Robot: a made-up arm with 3 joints. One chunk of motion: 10 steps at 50 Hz.
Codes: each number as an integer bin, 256 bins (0 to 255) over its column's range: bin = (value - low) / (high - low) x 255, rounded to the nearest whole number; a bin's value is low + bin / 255 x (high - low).
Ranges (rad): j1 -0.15..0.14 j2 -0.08..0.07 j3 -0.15..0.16
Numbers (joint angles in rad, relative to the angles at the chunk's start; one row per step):
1: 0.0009 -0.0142 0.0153
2: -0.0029 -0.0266 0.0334
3: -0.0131 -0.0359 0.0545
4: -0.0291 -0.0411 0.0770
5: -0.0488 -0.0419 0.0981
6: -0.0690 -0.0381 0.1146
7: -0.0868 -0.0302 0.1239
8: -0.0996 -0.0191 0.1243
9: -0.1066 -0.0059 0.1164
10: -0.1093 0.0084 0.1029
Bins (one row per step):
1: 133 112 136
2: 129 91 151
3: 120 75 168
4: 106 66 187
5: 89 65 204
6: 71 71 218
7: 56 85 225
8: 44 104 226
9: 38 126 219
10: 36 150 208

